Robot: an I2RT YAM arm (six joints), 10 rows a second.
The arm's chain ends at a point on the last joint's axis. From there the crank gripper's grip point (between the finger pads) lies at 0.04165 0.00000 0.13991 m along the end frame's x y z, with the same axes.
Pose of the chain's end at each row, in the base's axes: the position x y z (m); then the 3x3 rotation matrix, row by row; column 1 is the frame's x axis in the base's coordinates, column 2 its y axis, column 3 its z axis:
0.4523 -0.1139 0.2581; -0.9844 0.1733 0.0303; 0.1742 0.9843 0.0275; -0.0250 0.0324 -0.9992
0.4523 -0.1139 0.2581; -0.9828 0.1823 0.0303; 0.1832 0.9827 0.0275; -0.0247 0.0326 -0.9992
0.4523 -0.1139 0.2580; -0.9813 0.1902 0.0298; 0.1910 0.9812 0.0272; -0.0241 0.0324 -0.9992
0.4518 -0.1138 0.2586; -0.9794 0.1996 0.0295; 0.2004 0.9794 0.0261; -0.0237 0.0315 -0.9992
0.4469 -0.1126 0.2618; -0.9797 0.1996 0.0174; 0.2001 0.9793 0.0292; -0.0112 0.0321 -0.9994
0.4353 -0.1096 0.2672; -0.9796 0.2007 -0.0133; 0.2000 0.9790 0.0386; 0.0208 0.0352 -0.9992
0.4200 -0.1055 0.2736; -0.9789 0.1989 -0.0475; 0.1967 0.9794 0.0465; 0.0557 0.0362 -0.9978
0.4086 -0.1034 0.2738; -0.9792 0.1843 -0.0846; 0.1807 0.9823 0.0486; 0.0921 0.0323 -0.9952
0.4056 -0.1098 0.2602; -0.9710 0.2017 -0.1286; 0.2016 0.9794 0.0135; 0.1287 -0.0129 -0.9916
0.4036 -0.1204 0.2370; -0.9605 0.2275 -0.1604; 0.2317 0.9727 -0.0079; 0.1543 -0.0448 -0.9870
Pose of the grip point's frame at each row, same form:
0.4155 -0.1028 0.1173; -0.9844 0.1733 0.0303; 0.1742 0.9843 0.0275; -0.0250 0.0324 -0.9992
0.4156 -0.1024 0.1173; -0.9828 0.1823 0.0303; 0.1832 0.9827 0.0275; -0.0247 0.0326 -0.9992
0.4156 -0.1021 0.1172; -0.9813 0.1902 0.0298; 0.1910 0.9812 0.0272; -0.0241 0.0324 -0.9992
0.4151 -0.1018 0.1178; -0.9794 0.1996 0.0295; 0.2004 0.9794 0.0261; -0.0237 0.0315 -0.9992
0.4085 -0.1002 0.1215; -0.9797 0.1996 0.0174; 0.2001 0.9793 0.0292; -0.0112 0.0321 -0.9994
0.3926 -0.0959 0.1283; -0.9796 0.2007 -0.0133; 0.2000 0.9790 0.0386; 0.0208 0.0352 -0.9992
0.3726 -0.0908 0.1363; -0.9789 0.1989 -0.0475; 0.1967 0.9794 0.0465; 0.0557 0.0362 -0.9978
0.3560 -0.0891 0.1384; -0.9792 0.1843 -0.0846; 0.1807 0.9823 0.0486; 0.0921 0.0323 -0.9952
0.3472 -0.0995 0.1268; -0.9710 0.2017 -0.1286; 0.2016 0.9794 0.0135; 0.1287 -0.0129 -0.9916
0.3412 -0.1119 0.1053; -0.9605 0.2275 -0.1604; 0.2317 0.9727 -0.0079; 0.1543 -0.0448 -0.9870

